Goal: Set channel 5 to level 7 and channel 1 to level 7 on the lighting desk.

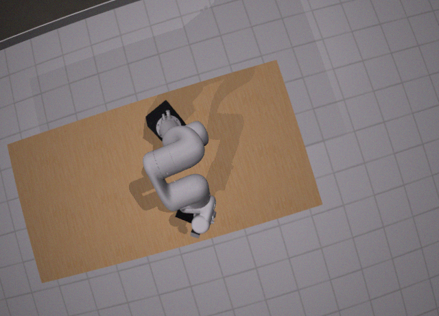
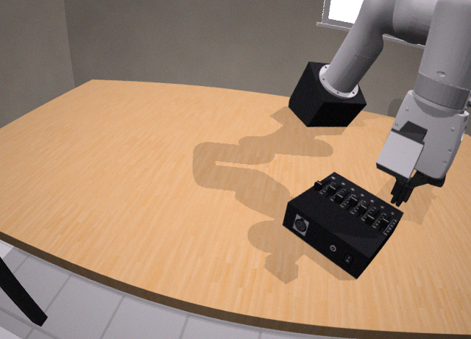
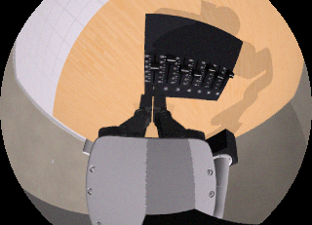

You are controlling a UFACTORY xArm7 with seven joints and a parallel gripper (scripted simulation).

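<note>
Now: hand 20 mm short of the fader, 10 mm to the left of it and 50 mm above it.
</note>
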